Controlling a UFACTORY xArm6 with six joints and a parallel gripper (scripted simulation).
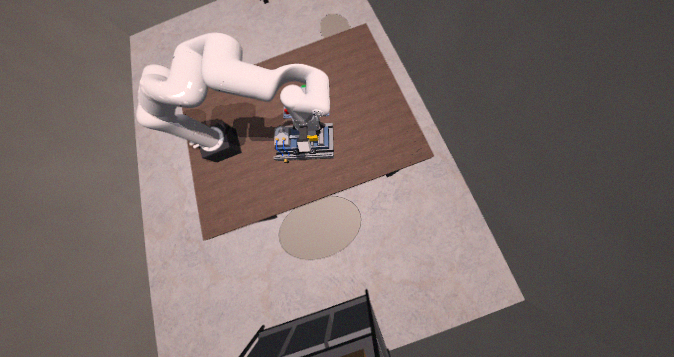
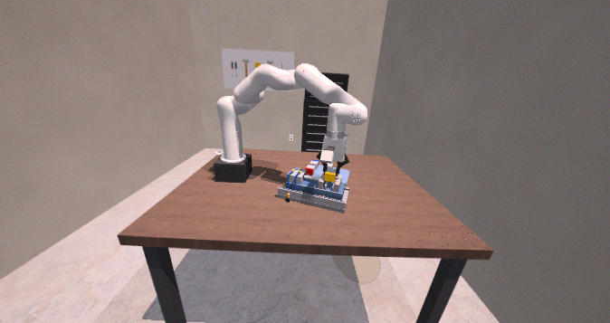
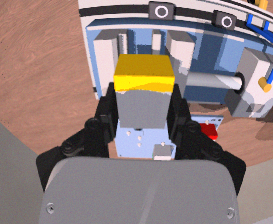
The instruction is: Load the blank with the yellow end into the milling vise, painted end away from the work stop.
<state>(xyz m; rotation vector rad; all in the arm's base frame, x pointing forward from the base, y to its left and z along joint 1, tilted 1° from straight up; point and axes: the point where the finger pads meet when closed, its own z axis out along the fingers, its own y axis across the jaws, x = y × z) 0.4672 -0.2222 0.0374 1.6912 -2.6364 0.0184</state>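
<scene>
Now: the yellow-ended blank 20 mm below my hand. Also, from my hand: dark rod: 30 mm ahead, 50 mm to the left, 50 mm below; then vise: 60 mm behind, 30 mm to the left, 100 mm below; then red-ended blank: 50 mm behind, 240 mm to the left, 110 mm below.
</scene>
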